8 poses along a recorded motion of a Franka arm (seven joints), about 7.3 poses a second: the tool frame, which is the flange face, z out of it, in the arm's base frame.
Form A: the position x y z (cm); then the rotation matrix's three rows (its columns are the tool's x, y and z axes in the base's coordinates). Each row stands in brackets.
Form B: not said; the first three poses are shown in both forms.
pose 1, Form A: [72.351 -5.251 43.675], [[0.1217 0.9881 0.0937], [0.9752 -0.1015 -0.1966], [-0.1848 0.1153 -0.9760]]
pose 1, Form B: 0.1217 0.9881 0.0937 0.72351; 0.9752 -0.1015 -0.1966 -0.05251; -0.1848 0.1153 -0.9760 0.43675; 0 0 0 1
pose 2, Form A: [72.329 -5.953 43.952], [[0.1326 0.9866 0.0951], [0.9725 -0.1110 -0.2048], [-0.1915 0.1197 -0.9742]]
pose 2, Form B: 0.1326 0.9866 0.0951 0.72329; 0.9725 -0.1110 -0.2048 -0.05953; -0.1915 0.1197 -0.9742 0.43952; 0 0 0 1
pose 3, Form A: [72.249 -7.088 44.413], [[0.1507 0.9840 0.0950], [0.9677 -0.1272 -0.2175], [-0.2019 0.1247 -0.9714]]
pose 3, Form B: 0.1507 0.9840 0.0950 0.72249; 0.9677 -0.1272 -0.2175 -0.07088; -0.2019 0.1247 -0.9714 0.44413; 0 0 0 1
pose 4, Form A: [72.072 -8.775 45.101], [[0.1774 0.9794 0.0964], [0.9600 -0.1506 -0.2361], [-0.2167 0.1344 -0.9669]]
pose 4, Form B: 0.1774 0.9794 0.0964 0.72072; 0.9600 -0.1506 -0.2361 -0.08775; -0.2167 0.1344 -0.9669 0.45101; 0 0 0 1
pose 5, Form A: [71.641 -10.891 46.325], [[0.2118 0.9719 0.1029], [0.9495 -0.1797 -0.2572], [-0.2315 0.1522 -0.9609]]
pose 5, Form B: 0.2118 0.9719 0.1029 0.71641; 0.9495 -0.1797 -0.2572 -0.10891; -0.2315 0.1522 -0.9609 0.46325; 0 0 0 1
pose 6, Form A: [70.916 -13.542 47.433], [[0.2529 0.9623 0.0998], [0.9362 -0.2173 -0.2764], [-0.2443 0.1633 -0.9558]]
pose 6, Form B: 0.2529 0.9623 0.0998 0.70916; 0.9362 -0.2173 -0.2764 -0.13542; -0.2443 0.1633 -0.9558 0.47433; 0 0 0 1
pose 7, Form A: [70.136 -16.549 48.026], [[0.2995 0.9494 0.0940], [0.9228 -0.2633 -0.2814], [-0.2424 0.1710 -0.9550]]
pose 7, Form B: 0.2995 0.9494 0.0940 0.70136; 0.9228 -0.2633 -0.2814 -0.16549; -0.2424 0.1710 -0.9550 0.48026; 0 0 0 1
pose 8, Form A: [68.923 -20.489 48.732], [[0.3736 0.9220 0.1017], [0.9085 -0.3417 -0.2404], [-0.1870 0.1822 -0.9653]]
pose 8, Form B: 0.3736 0.9220 0.1017 0.68923; 0.9085 -0.3417 -0.2404 -0.20489; -0.1870 0.1822 -0.9653 0.48732; 0 0 0 1
